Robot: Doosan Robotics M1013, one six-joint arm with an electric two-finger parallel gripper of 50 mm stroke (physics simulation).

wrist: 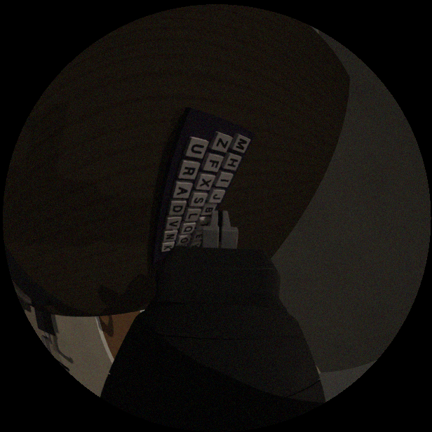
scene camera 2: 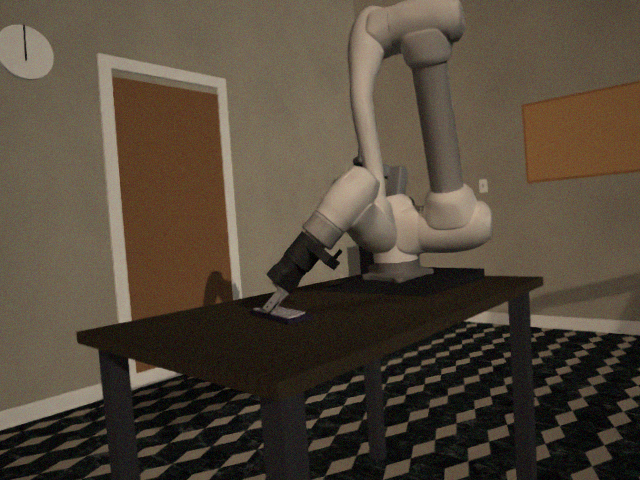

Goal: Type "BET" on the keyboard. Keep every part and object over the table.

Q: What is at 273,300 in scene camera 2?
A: My gripper.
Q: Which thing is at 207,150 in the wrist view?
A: A keyboard.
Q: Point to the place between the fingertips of my gripper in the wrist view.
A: At 219,219
